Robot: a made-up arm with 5 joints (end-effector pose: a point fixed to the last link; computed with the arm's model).
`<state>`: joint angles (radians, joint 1 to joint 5).
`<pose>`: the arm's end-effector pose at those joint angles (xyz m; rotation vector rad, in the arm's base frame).
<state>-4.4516 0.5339 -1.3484 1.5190 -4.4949</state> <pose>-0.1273 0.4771 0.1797 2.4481 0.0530 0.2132</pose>
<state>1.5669 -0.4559 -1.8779 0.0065 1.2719</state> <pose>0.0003 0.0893 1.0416 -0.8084 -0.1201 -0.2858</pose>
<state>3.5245 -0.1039 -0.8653 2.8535 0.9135</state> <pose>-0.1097 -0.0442 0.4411 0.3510 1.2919 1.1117</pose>
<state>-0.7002 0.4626 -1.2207 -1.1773 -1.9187</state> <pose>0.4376 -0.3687 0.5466 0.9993 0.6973 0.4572</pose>
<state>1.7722 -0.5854 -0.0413 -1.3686 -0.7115</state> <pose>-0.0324 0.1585 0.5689 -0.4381 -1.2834 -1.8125</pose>
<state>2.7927 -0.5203 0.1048 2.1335 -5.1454</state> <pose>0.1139 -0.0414 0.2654 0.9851 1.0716 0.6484</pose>
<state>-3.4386 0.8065 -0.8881 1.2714 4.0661</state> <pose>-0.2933 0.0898 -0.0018 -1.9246 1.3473 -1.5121</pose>
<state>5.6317 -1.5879 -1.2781 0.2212 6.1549</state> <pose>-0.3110 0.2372 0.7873 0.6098 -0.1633 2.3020</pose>
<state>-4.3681 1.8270 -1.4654 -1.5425 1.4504</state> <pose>-0.1656 0.4618 -0.1591 -1.9108 -0.4521 0.1470</pose>
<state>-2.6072 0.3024 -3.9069 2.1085 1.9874</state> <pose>-0.1342 -0.0794 0.9098 -1.3558 -1.5256 1.8036</pose>
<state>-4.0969 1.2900 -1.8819 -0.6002 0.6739</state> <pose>-0.4490 0.6350 0.1298 -1.4215 -1.3408 -0.1859</pose>
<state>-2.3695 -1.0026 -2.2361 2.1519 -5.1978</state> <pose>0.1257 0.1224 0.8116 -0.3528 -2.2336 1.0939</pose>
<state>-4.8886 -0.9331 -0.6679 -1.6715 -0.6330</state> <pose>-0.0202 -0.1134 0.7268 0.0887 0.1424 -2.3758</pose>
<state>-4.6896 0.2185 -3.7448 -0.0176 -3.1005</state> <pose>0.0043 -0.1887 0.9224 0.3155 -0.3213 1.6104</pose>
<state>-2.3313 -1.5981 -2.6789 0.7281 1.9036</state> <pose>0.5737 0.6030 0.4544 0.2927 0.4810 2.6640</pose>
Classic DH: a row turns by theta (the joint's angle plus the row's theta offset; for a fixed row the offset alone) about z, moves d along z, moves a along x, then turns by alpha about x. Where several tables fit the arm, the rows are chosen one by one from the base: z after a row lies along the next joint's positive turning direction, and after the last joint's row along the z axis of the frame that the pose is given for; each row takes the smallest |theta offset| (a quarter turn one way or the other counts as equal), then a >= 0, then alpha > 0; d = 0 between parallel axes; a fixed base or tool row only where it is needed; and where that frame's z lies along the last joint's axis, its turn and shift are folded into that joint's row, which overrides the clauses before.
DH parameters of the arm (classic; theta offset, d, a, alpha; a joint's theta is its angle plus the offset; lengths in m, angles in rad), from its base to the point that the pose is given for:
joint 1: 0 0.239 0 -1.5708
joint 2: -1.3853 0 0.3795 0
joint 3: -0.4064 0 -0.2921 0
joint 4: -1.3499 0 -0.121 1.5708
joint 5: 3.1416 0.154 0 0

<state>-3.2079 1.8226 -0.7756 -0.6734 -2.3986</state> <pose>-0.1851 0.0123 -0.3072 -2.7314 1.1698 -0.5297</pose>
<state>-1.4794 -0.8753 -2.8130 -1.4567 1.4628</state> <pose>-0.0487 0.5312 0.5675 -0.2626 2.6258 1.6880</pose>
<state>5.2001 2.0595 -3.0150 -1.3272 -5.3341</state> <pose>0.2829 -0.5333 0.0821 0.6635 -1.0708 2.7445</pose>
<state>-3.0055 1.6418 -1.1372 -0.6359 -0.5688</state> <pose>-0.4215 -0.0577 -0.2745 1.0401 -2.8278 -0.0425</pose>
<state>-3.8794 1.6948 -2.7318 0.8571 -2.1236</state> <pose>-0.5816 0.5287 -0.0964 1.9828 -2.3883 -0.2772</pose>
